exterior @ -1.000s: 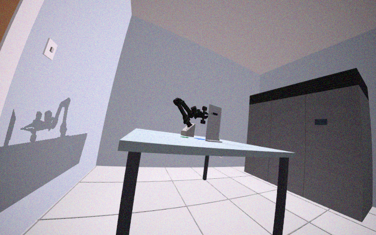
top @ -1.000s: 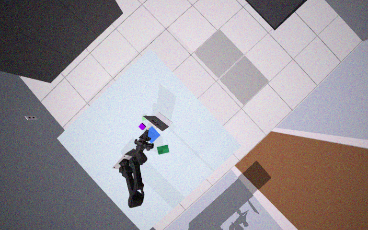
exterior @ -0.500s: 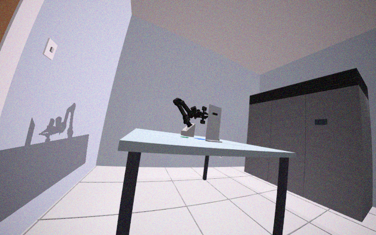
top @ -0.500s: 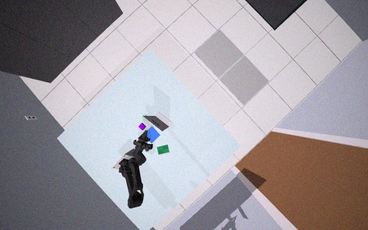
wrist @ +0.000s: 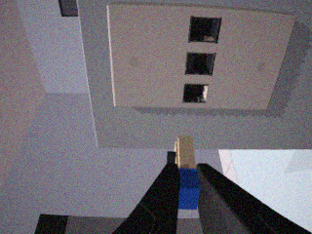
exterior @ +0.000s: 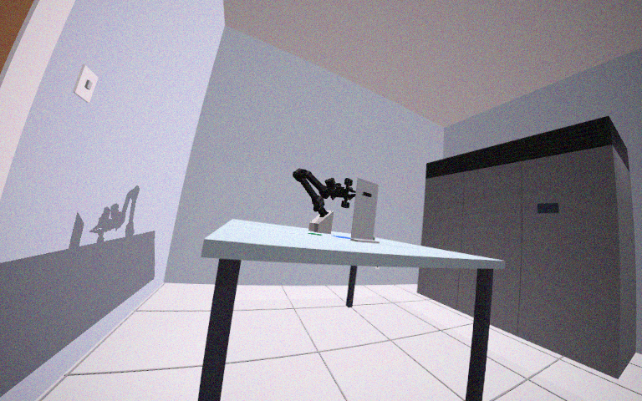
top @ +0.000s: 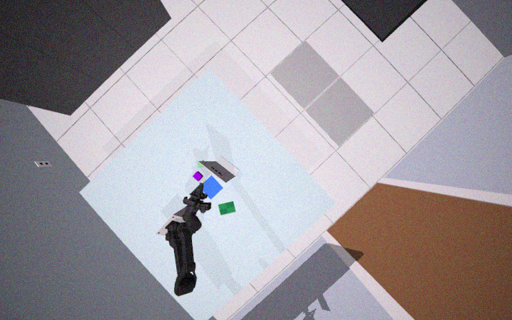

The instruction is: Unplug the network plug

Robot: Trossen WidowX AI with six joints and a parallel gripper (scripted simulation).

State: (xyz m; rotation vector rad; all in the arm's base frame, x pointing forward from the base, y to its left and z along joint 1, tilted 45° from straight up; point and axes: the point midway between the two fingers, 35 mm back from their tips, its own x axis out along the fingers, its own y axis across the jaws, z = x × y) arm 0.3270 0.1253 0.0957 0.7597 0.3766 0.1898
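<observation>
Now: gripper tip 70 mm past the blue marked square, 20 mm to the left of it and 280 mm above it. Also, from my gripper tip: light green cube 10 mm behind, 140 mm to the left, 270 mm below; purple cube 80 mm behind, 90 mm to the left, 260 mm below; grey upright panel 100 mm ahead, 120 mm below.
</observation>
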